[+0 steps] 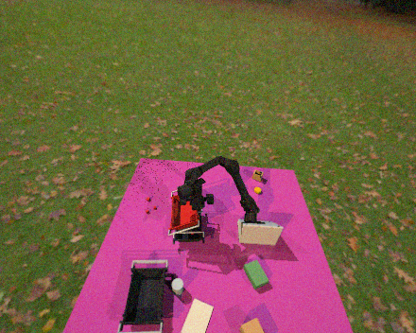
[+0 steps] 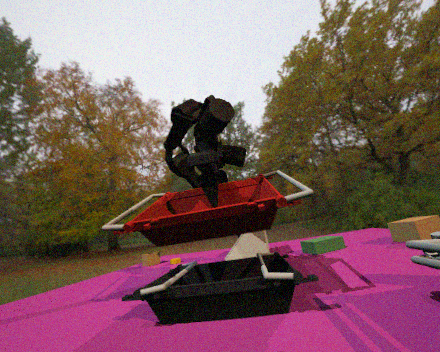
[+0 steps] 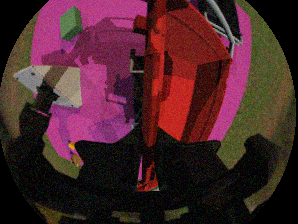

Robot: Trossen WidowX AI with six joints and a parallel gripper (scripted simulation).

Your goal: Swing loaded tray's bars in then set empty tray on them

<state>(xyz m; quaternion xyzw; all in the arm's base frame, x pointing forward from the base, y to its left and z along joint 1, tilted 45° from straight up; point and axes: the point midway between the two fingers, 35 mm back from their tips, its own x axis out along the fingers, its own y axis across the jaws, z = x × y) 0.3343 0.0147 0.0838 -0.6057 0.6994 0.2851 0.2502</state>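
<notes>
The red tray lies 7 cm ahead of my gripper tip. From my gripper tip the other things lie so: slab 50 cm to the left, 18 cm below, 1 cm ahead; green block 32 cm to the left, 31 cm behind, 16 cm below; brown box 59 cm to the left, 23 cm behind, 15 cm below.
</notes>
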